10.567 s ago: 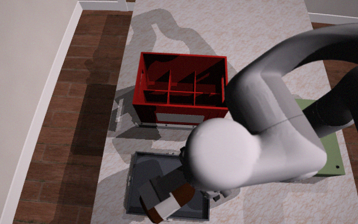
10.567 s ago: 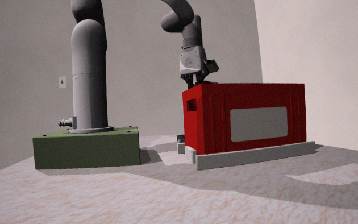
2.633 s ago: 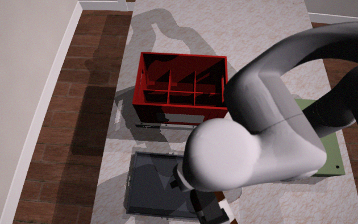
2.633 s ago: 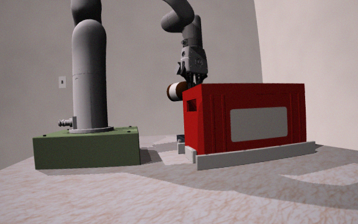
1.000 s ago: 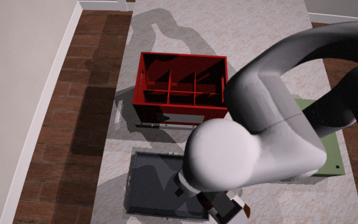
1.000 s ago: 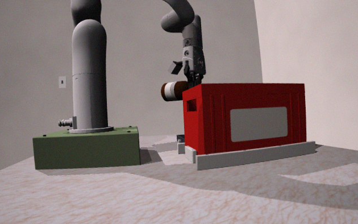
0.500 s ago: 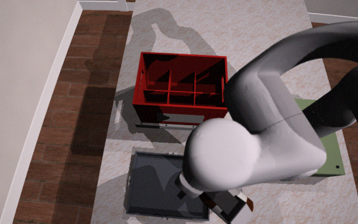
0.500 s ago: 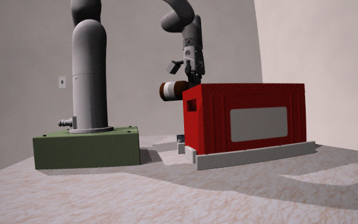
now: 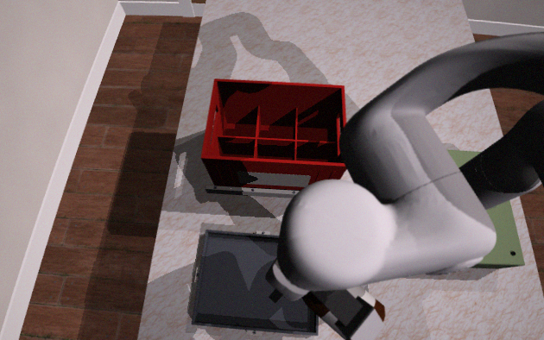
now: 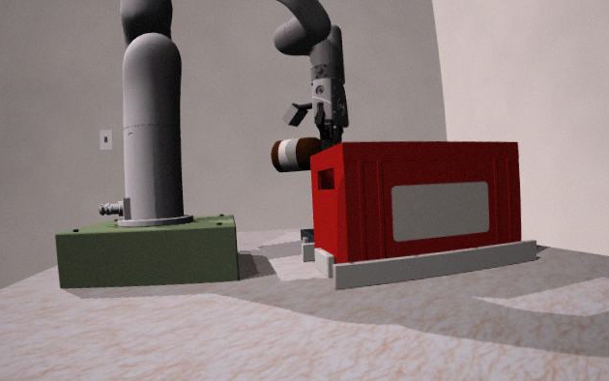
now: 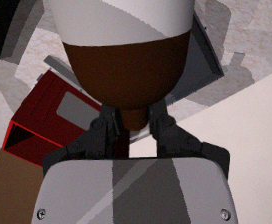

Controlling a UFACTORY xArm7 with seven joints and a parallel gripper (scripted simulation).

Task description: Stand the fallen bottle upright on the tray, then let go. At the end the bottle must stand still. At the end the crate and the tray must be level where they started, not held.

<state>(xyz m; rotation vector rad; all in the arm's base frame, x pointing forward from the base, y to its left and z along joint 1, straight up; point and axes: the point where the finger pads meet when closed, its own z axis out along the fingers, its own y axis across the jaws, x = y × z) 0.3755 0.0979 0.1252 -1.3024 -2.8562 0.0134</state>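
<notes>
My gripper is now 40 mm to the right of the brown bottle and 40 mm past it. Also, from my hand: red crate (280 mm to the right, 120 mm below, 10 mm behind); then dark grey tray (190 mm below, 70 mm ahead).
</notes>
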